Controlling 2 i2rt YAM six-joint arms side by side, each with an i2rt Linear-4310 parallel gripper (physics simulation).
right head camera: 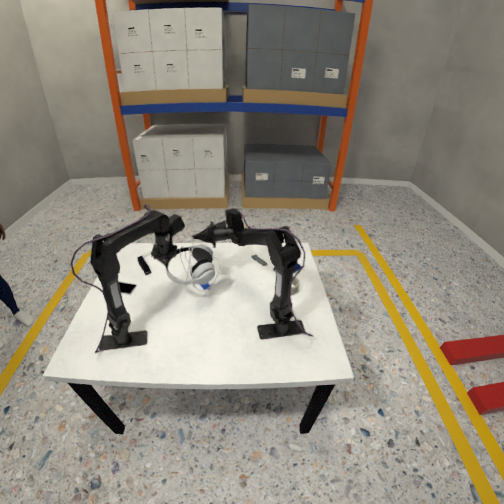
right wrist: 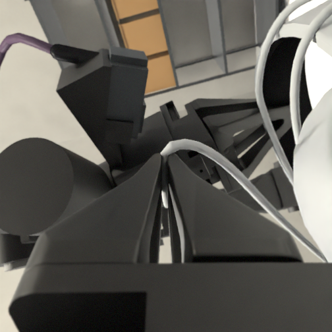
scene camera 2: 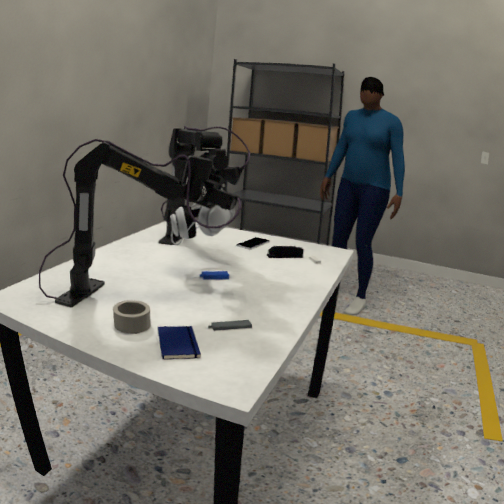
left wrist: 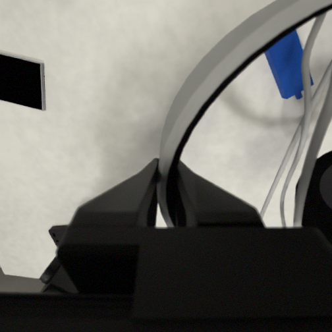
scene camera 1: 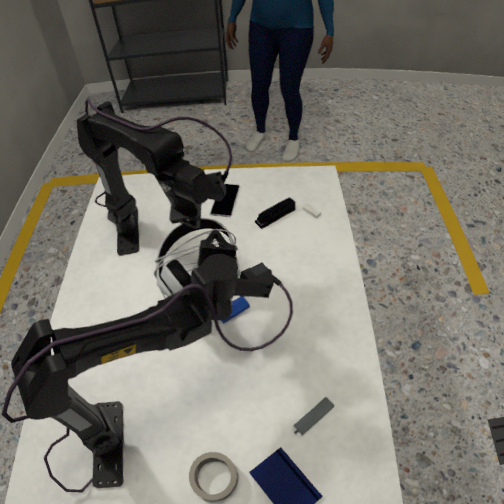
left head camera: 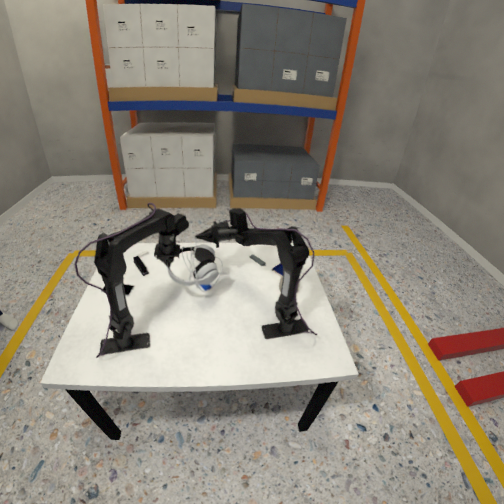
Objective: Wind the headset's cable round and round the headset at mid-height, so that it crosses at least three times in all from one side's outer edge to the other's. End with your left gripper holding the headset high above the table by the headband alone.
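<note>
The white and black headset [left head camera: 206, 271] [right head camera: 202, 273] hangs above the table, with its headband [left wrist: 197, 92] between the fingers of my left gripper [left wrist: 166, 166], which is shut on it. My right gripper [right wrist: 164, 166] [left head camera: 198, 236] [right head camera: 195, 236] is shut on the thin white cable [right wrist: 225, 166]. From its fingertips the cable runs down to the right, behind or beside a white ear cup [right wrist: 317, 170]. Two cable strands pass over the headset at the upper right of the right wrist view. Several strands also cross inside the headband in the left wrist view. My right arm hides part of the headset in scene camera 1.
A blue stick [scene camera 1: 236, 309] [scene camera 2: 215, 275] [left wrist: 289, 65] lies below the headset. A phone [scene camera 1: 226, 200], a black case [scene camera 1: 276, 213] and a small white block [scene camera 1: 312, 210] lie nearby. A grey stick [scene camera 1: 314, 415], a tape roll [scene camera 2: 132, 321] and a blue notebook [scene camera 2: 178, 342] lie farther off.
</note>
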